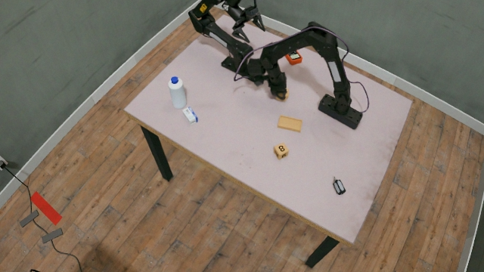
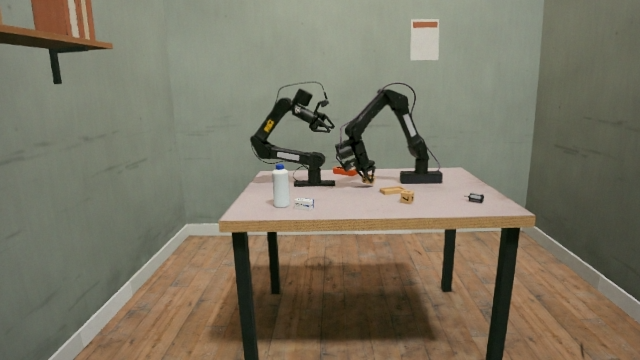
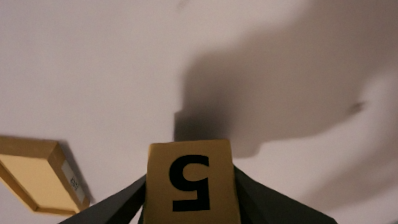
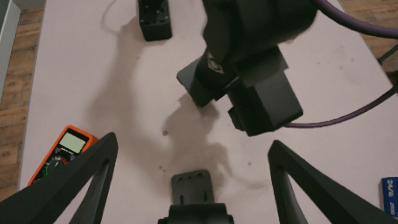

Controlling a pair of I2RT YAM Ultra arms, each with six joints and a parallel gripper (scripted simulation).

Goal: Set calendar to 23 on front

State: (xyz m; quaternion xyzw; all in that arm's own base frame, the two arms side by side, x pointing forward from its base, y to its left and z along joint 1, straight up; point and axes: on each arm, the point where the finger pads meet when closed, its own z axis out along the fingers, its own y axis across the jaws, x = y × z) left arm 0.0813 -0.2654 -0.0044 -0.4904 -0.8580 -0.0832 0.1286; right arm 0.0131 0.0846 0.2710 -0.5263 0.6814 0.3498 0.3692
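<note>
Right now the number cube is 260 mm ahead of my left hand, 130 mm to the left of it and 10 mm below it. Also, from my left hand: wooden tray: 110 mm ahead, 100 mm to the left, 20 mm below; then white bottle: 380 mm to the right, 260 mm ahead, 50 mm above; then black object: 400 mm to the left, 270 mm ahead, 20 mm below.
</note>
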